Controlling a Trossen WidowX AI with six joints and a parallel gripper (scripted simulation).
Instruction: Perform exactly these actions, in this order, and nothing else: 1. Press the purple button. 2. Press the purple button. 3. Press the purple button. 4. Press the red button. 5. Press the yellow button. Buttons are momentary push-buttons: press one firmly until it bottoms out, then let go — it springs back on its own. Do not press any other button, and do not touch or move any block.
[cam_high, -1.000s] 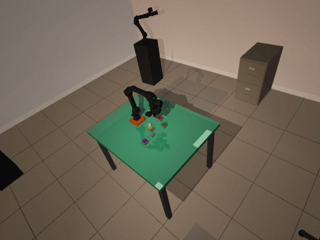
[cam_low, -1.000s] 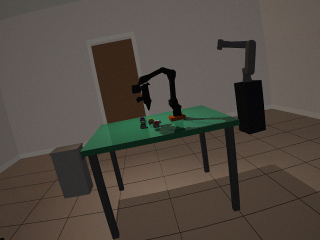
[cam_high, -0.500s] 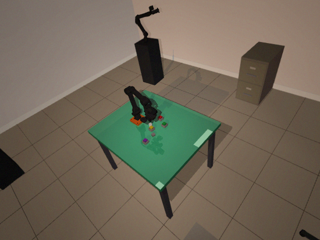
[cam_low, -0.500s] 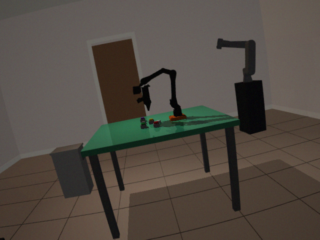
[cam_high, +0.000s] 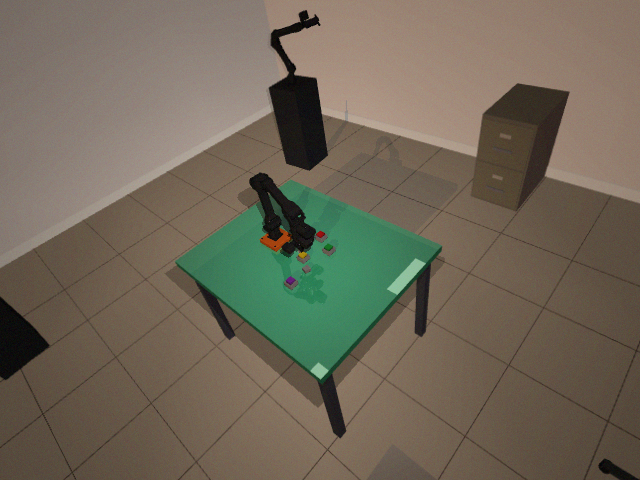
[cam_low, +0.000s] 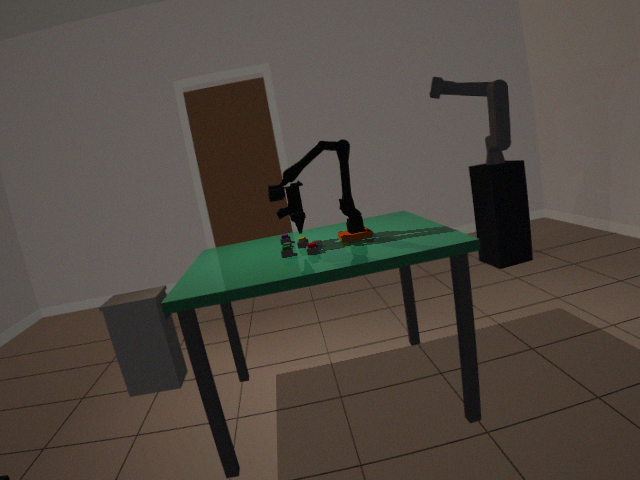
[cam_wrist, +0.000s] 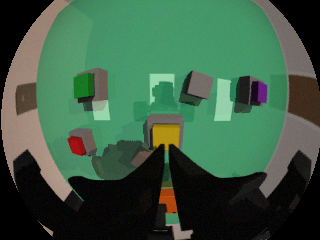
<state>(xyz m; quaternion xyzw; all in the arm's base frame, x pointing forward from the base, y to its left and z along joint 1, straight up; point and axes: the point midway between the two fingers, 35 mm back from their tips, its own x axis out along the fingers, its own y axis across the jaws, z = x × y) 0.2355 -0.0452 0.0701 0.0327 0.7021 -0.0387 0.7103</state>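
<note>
Right now the yellow button is 30 mm below my gripper tip. From my gripper tip the other things lie so: grey block: 60 mm ahead, 50 mm to the right, 50 mm below; green button: 110 mm to the left, 80 mm ahead, 30 mm below; white block: 50 mm below, 50 mm behind, 40 mm to the left.
</note>
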